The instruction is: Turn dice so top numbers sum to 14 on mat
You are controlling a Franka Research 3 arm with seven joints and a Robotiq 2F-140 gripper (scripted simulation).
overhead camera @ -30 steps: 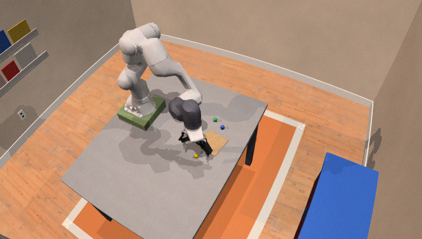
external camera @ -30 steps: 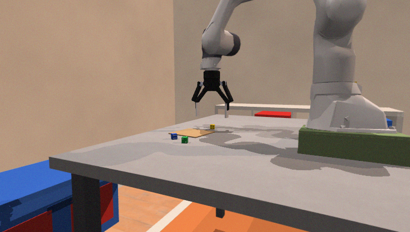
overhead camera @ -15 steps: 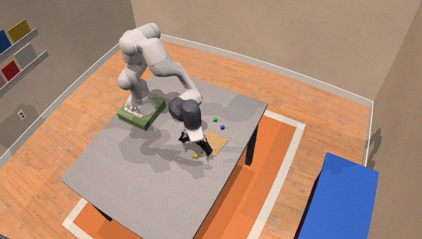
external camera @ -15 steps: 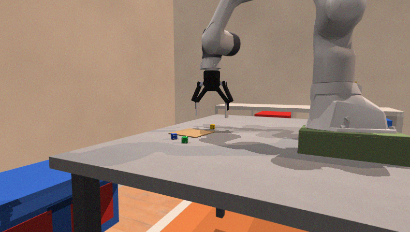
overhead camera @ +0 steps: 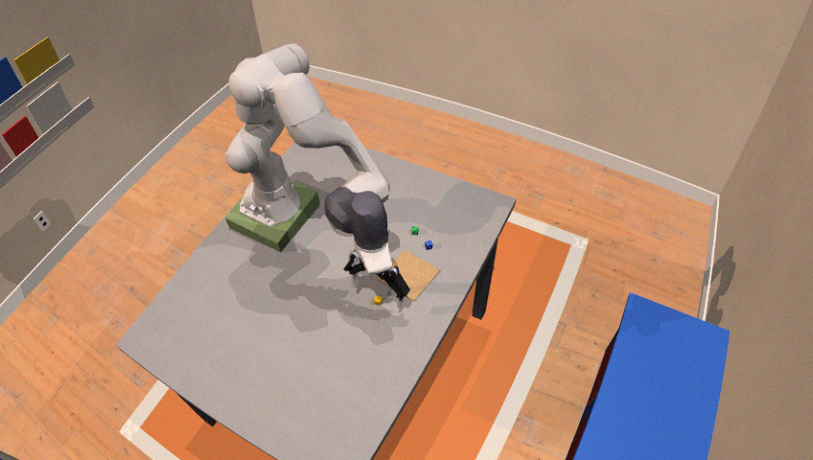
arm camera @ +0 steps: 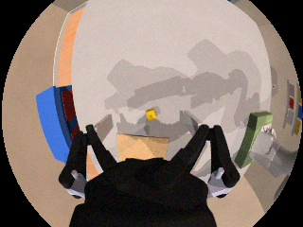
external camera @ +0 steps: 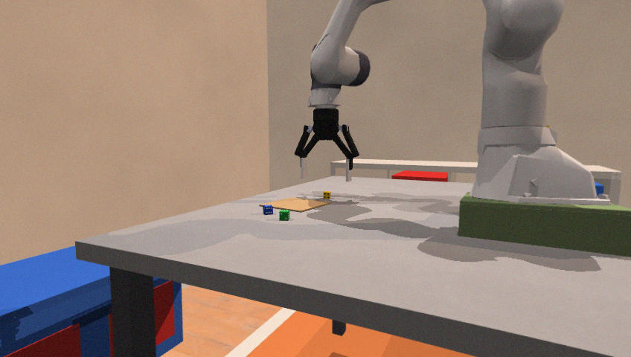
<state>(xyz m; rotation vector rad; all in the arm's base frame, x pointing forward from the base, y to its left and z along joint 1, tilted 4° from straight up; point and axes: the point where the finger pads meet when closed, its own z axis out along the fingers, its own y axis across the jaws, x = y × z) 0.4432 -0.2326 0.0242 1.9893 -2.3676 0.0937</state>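
The yellow die lies 10 mm behind my hand, 10 mm to the left of it and 50 mm below it. Also, from my hand: tan mat: 50 mm ahead, 130 mm to the left, 60 mm below; blue die: 80 mm ahead, 250 mm to the left, 50 mm below; green die: 20 mm ahead, 300 mm to the left, 50 mm below.
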